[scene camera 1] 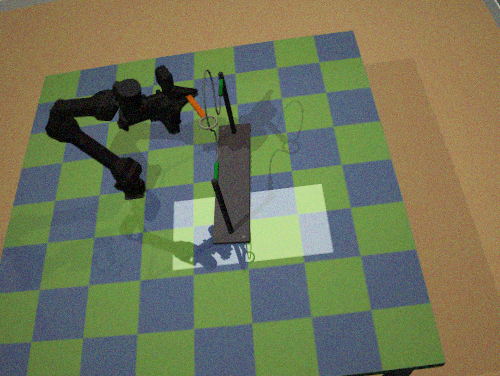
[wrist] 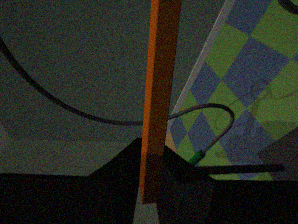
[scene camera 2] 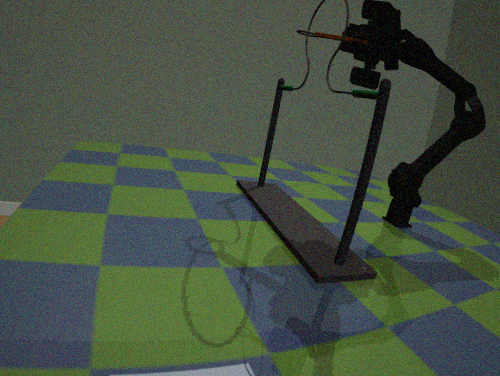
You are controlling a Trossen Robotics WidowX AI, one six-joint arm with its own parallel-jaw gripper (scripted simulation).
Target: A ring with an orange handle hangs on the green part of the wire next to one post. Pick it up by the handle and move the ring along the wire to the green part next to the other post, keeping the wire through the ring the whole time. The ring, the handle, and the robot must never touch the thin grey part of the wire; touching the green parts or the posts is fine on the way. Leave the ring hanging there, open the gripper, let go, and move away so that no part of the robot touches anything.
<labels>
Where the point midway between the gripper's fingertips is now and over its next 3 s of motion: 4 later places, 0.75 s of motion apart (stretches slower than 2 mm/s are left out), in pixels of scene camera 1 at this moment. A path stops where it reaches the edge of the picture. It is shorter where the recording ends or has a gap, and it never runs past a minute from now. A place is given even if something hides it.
My gripper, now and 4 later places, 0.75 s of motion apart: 197,91; 198,94; 198,95; 198,98; 199,102
</labels>
